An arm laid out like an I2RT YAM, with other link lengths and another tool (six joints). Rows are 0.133 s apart.
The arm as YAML. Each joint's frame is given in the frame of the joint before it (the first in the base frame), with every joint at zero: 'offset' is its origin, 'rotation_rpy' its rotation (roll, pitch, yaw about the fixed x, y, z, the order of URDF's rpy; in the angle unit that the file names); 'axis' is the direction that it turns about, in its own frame. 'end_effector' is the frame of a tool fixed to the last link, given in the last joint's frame.
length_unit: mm
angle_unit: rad
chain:
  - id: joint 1
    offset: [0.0, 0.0, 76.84]
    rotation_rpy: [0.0, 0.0, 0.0]
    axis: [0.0, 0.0, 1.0]
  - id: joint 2
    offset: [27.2, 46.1, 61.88]
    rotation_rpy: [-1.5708, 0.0, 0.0]
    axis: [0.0, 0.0, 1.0]
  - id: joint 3
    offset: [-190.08, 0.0, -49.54]
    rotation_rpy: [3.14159, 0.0, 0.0]
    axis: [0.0, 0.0, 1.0]
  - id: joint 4
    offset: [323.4, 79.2, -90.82]
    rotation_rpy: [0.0, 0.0, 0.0]
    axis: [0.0, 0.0, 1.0]
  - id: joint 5
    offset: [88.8, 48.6, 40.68]
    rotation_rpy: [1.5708, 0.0, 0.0]
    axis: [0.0, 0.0, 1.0]
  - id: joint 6
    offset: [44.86, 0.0, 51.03]
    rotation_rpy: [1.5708, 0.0, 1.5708]
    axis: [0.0, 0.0, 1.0]
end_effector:
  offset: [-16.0, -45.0, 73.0]
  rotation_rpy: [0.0, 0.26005, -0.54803]
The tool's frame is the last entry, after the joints.
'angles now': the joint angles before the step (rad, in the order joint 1, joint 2, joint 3, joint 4, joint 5, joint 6). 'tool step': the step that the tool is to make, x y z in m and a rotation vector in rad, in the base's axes. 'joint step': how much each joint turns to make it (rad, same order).
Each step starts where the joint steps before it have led.
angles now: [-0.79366 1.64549 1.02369 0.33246 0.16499 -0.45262]
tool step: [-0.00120 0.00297 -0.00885 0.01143 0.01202 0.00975]
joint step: [0.00000 -0.00039 -0.01794 0.00152 -0.00916 -0.00343]
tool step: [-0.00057 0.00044 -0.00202 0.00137 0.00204 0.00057]
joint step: [-0.00039 0.00000 -0.00495 0.00266 -0.00076 -0.00077]
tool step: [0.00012 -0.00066 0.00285 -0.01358 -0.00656 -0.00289]
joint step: [0.00002 0.00041 0.00001 0.01528 0.00421 -0.00381]
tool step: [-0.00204 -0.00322 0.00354 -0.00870 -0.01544 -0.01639]
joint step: [-0.00382 -0.00003 -0.00004 0.01566 0.01067 0.00839]
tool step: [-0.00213 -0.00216 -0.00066 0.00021 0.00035 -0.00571]
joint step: [-0.00535 -0.00001 -0.00189 0.00149 0.00038 0.00000]
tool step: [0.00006 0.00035 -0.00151 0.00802 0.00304 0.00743]
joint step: [-0.00152 0.00002 0.00040 -0.00839 -0.00954 0.00077]
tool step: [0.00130 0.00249 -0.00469 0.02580 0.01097 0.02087]
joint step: [-0.00001 0.00000 0.00228 -0.02900 -0.02290 0.00343]
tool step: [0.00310 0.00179 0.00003 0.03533 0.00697 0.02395]
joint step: [0.00077 0.00003 0.01987 -0.05149 -0.02822 0.01106]
